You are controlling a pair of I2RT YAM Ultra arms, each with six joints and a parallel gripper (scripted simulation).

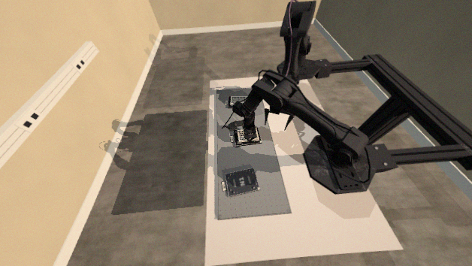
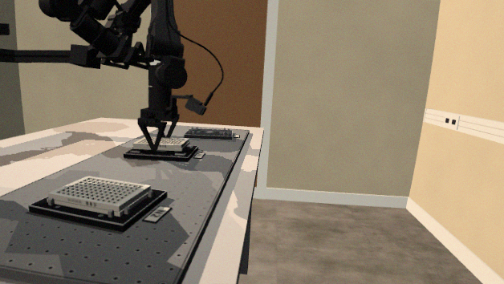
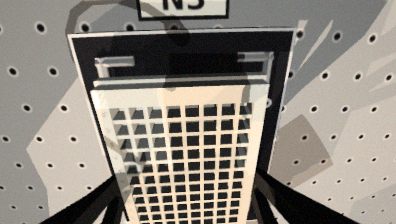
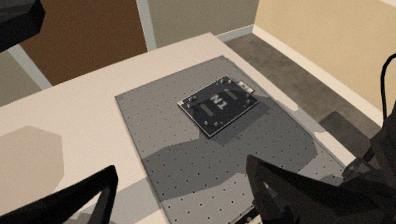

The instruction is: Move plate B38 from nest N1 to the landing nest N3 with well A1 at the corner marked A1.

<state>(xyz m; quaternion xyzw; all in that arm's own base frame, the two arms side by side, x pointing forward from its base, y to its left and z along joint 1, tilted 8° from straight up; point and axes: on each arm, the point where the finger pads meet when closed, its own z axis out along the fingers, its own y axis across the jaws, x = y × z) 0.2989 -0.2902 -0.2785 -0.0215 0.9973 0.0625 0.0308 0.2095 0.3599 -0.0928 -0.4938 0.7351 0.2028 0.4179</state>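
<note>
Now: the grey perforated deck 3 cm below my left hand, 2 cm to the right of it and 2 cm ahead of it. Round my left hand: plate 31 cm to the right, 5 cm ahead, 1 cm below.
</note>
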